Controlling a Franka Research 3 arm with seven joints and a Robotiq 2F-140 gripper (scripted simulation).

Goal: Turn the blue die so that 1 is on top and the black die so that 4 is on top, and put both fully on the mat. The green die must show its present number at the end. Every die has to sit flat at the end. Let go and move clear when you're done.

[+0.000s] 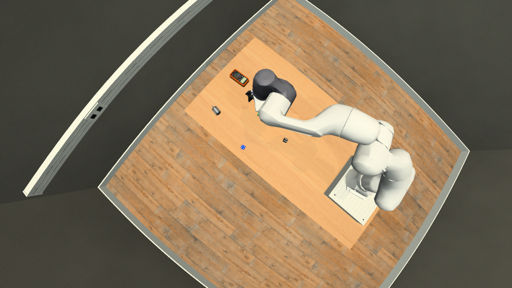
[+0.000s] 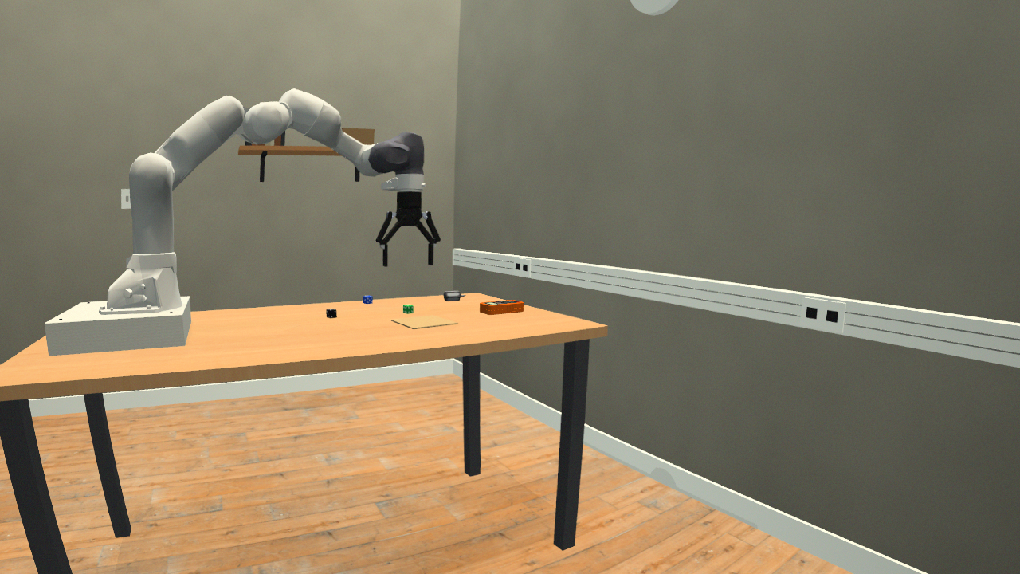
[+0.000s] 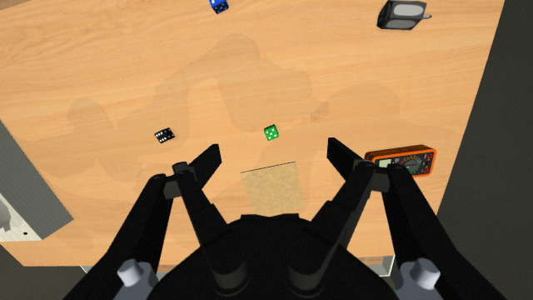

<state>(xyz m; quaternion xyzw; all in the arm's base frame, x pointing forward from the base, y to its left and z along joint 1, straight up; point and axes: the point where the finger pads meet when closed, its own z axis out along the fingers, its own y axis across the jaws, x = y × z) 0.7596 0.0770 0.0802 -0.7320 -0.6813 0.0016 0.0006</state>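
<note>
My gripper is now 1 cm past the green die, 1 cm to the left of it and 14 cm above it. From my hand the other things lie so: tan mat 2 cm behind, 17 cm to the right, 15 cm below; blue die 6 cm behind, 23 cm to the left, 14 cm below; black die 25 cm behind, 2 cm to the left, 14 cm below.
</note>
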